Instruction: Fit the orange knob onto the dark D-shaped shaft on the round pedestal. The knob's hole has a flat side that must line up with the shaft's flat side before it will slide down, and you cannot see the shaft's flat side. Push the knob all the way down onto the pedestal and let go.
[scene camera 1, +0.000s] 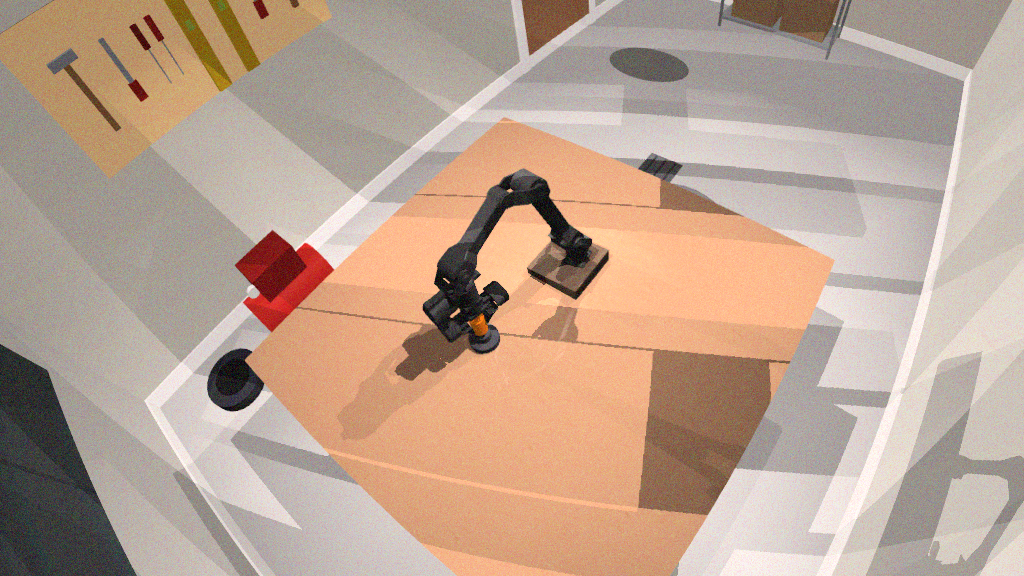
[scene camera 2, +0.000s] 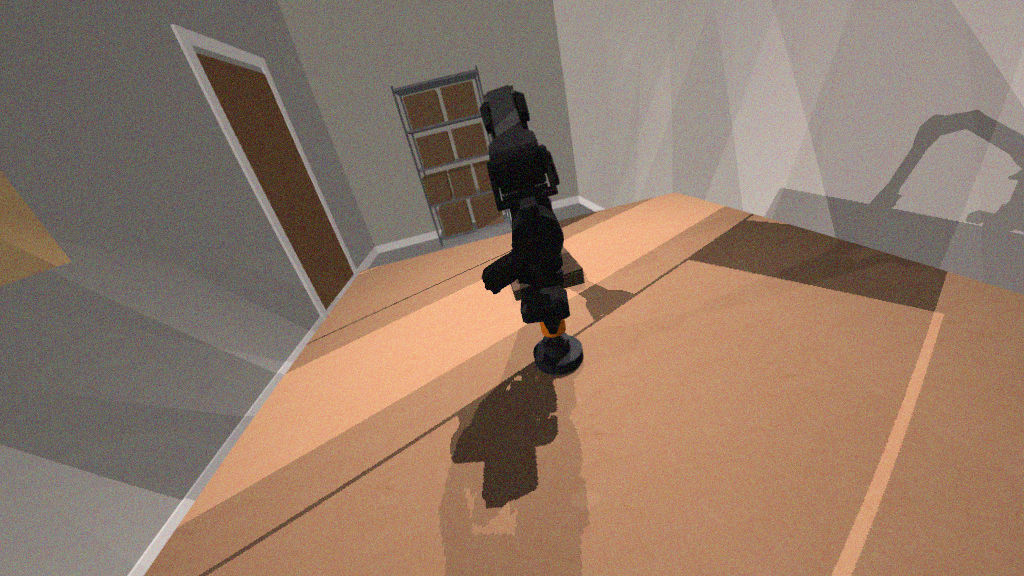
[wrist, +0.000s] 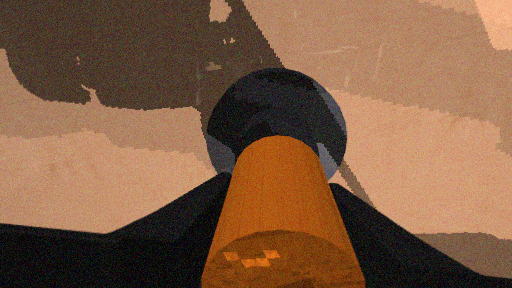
my gripper: scene camera 1 480, 327; scene camera 2 552, 325; wrist 278, 187
